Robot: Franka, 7 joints.
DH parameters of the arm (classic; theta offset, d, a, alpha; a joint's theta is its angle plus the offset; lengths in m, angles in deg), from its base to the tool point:
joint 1: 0 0.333 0 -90
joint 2: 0 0 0 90
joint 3: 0 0.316 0.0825 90
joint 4: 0 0 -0.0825 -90
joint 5: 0 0.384 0 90
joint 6: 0 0 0.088 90
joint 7: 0 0.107 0 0
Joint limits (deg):
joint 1: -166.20..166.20
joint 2: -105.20..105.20
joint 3: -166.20..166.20
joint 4: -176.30..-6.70
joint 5: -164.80..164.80
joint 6: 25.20..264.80
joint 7: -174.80..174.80
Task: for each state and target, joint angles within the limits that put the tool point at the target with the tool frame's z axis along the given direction. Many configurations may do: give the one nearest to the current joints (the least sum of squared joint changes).
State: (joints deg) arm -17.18 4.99 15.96 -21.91 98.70 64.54 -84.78
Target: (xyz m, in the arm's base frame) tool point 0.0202 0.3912 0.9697 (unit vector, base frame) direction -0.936 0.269 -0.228
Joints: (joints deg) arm 3.09 -12.33 48.04 -61.47 100.26 68.85 -84.78
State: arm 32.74 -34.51 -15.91 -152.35 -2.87 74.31 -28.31
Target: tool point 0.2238 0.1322 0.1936 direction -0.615 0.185 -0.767
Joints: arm 38.46 -9.77 -13.46 -168.57 28.75 124.10 -28.31
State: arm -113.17 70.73 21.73 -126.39 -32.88 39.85 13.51
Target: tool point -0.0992 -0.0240 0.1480 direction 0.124 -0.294 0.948
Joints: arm -103.82 75.37 -18.88 -150.35 -10.54 31.50 13.51
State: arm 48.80 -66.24 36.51 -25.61 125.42 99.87 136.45
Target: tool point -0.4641 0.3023 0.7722 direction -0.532 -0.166 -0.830
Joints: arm 15.65 -52.64 54.82 -69.26 100.64 55.12 136.45
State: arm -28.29 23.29 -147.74 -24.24 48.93 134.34 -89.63
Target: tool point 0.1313 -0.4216 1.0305 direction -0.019 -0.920 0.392
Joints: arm -14.69 38.66 -119.20 -54.79 73.10 157.30 -89.63
